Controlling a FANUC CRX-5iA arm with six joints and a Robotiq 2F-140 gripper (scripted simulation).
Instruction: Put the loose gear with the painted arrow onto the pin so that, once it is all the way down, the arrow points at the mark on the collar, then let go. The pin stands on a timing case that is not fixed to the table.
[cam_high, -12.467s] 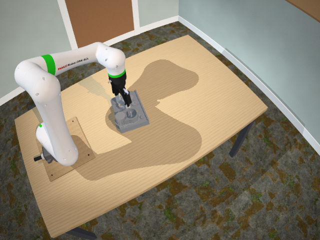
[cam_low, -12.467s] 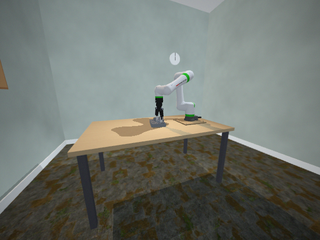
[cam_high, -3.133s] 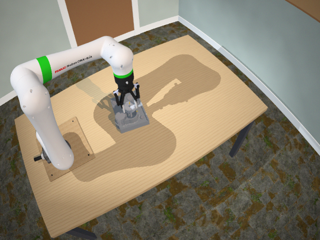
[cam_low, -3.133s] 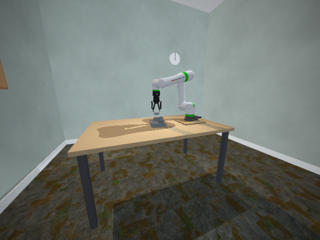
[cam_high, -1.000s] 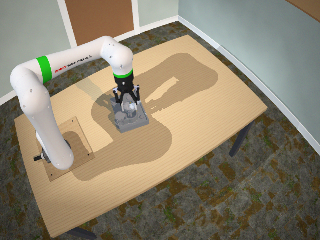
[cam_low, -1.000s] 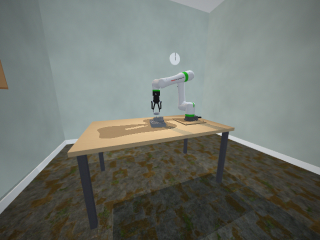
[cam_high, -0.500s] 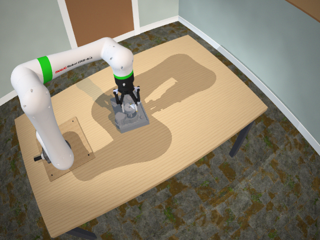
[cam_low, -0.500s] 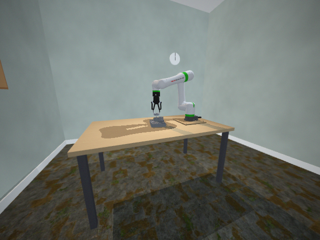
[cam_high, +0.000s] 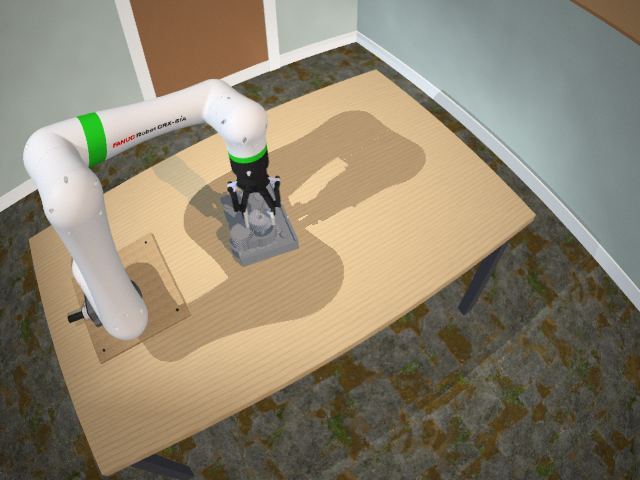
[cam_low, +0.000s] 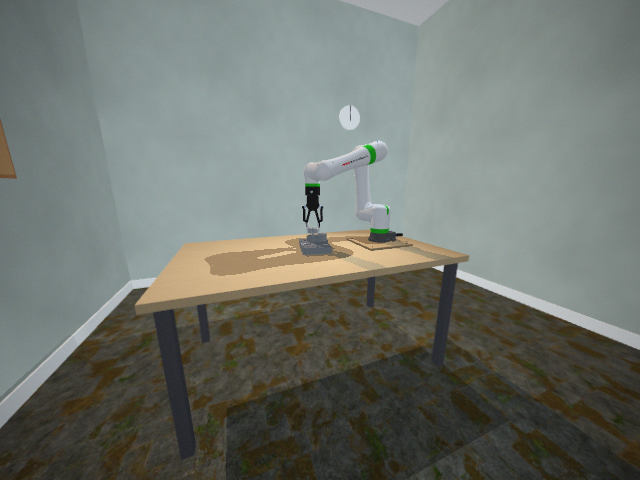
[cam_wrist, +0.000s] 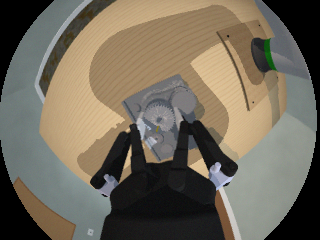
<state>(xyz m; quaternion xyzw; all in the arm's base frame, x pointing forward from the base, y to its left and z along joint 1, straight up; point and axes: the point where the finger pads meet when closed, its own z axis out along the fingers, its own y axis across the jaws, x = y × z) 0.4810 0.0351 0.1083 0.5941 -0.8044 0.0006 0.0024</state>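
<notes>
My hand is 20 mm above the grey gear.
</notes>
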